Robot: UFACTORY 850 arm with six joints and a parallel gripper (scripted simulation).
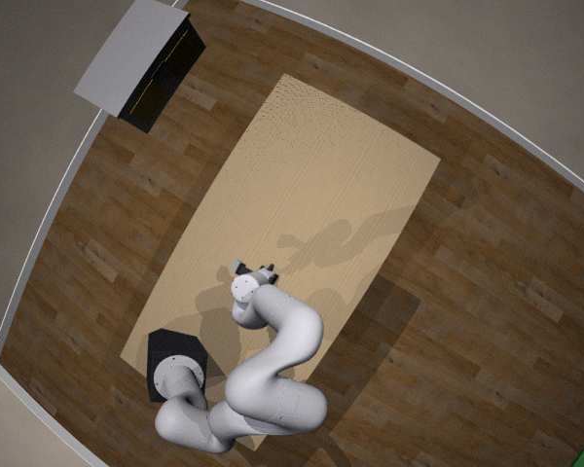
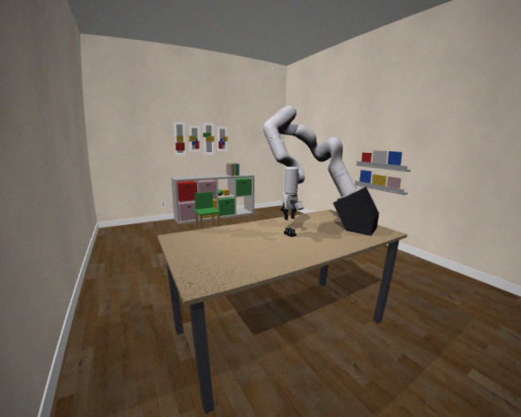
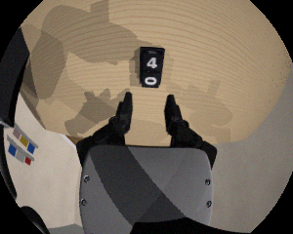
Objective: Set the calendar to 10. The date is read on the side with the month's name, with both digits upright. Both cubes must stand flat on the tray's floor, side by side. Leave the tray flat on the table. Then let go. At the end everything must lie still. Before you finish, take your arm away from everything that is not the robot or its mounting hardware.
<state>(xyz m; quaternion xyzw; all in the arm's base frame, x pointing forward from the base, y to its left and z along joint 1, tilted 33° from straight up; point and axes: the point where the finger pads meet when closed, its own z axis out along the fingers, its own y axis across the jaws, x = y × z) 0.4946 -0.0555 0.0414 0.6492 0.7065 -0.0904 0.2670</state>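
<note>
My hand is 2 cm to the right of the tray and 11 cm above it.
</note>
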